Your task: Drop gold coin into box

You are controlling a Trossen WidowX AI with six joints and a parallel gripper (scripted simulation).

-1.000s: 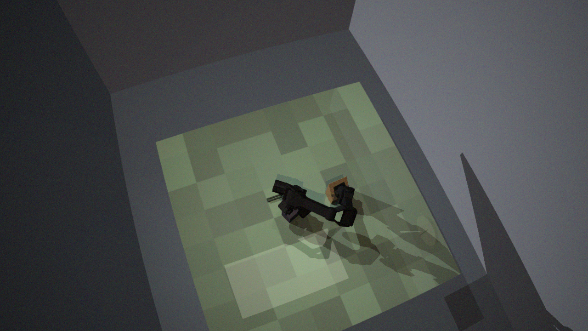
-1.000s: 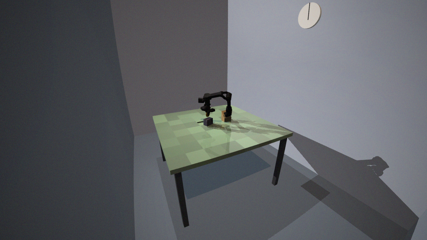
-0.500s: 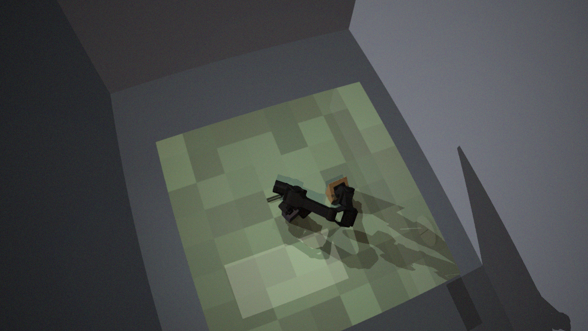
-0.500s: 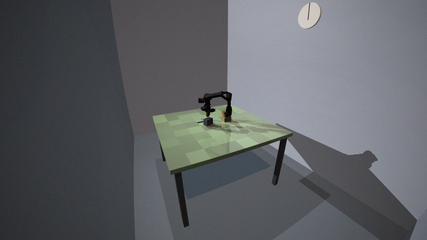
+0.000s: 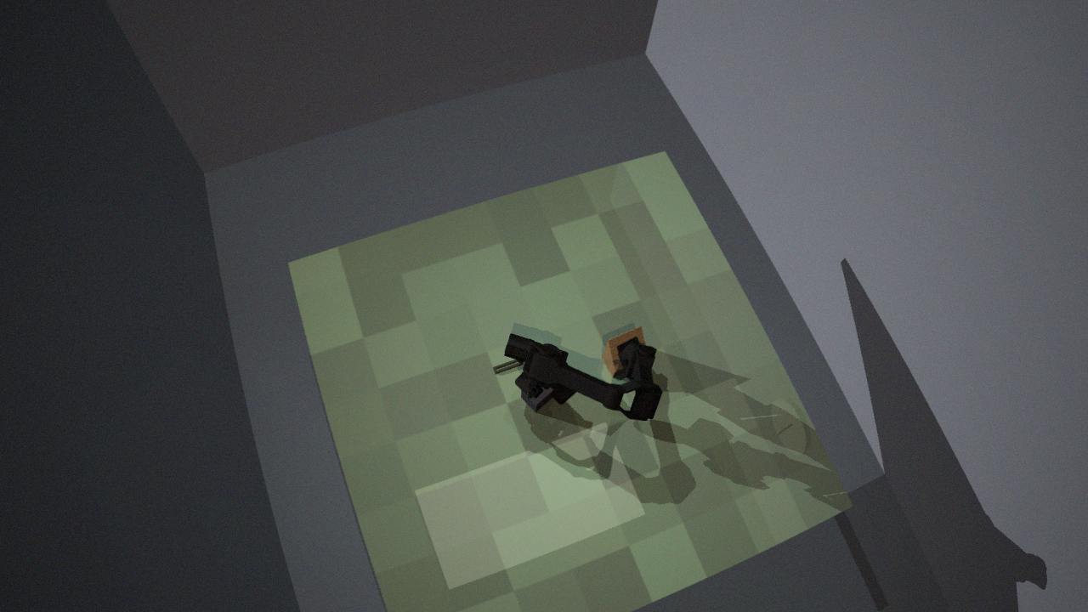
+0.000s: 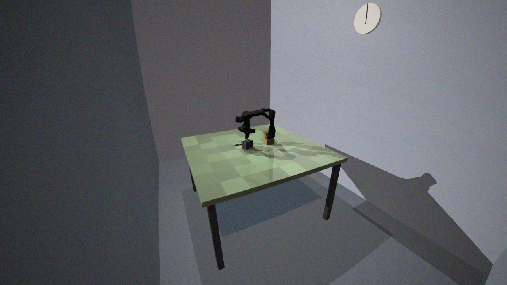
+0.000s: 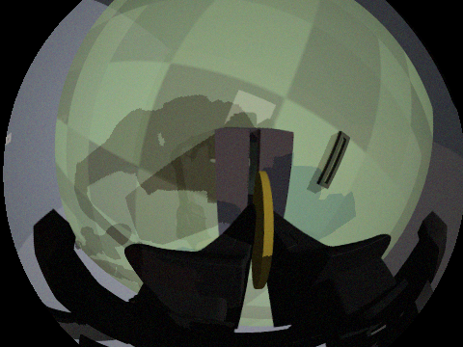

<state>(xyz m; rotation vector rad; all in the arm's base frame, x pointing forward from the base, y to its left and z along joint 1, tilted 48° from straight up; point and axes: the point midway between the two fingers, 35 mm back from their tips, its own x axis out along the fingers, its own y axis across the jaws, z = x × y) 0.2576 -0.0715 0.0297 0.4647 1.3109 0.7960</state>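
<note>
My gripper tip is now 2 cm below the thin gold coin.
</note>
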